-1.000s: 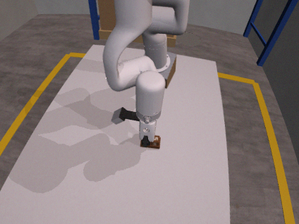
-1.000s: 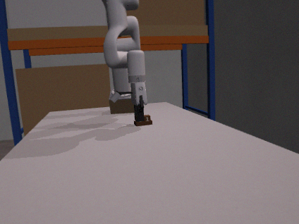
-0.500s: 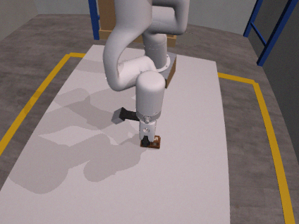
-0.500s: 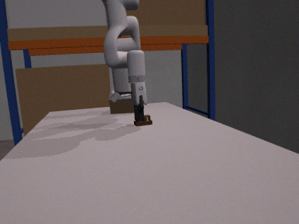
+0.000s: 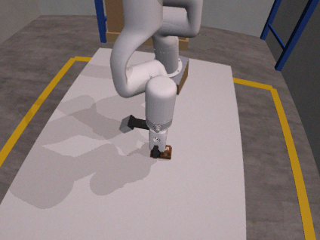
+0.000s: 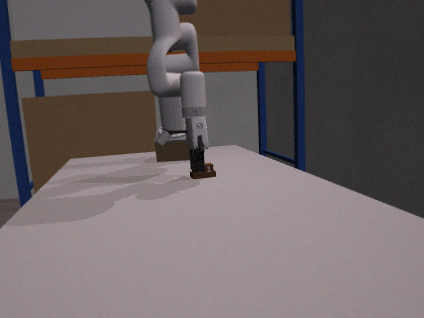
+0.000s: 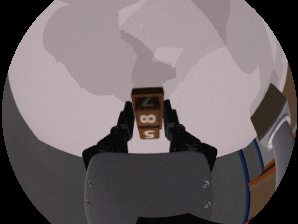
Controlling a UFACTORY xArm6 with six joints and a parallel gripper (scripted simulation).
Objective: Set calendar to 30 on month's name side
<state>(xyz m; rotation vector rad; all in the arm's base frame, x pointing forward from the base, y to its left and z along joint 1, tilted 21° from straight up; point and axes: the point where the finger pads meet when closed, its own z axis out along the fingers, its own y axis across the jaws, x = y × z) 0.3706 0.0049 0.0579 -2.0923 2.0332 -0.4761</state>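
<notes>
The brown calendar tray lies 30 mm below my hand and 20 mm to the left of it. Round my hand: brown digit cube (30 mm to the left, 20 mm below).
</notes>
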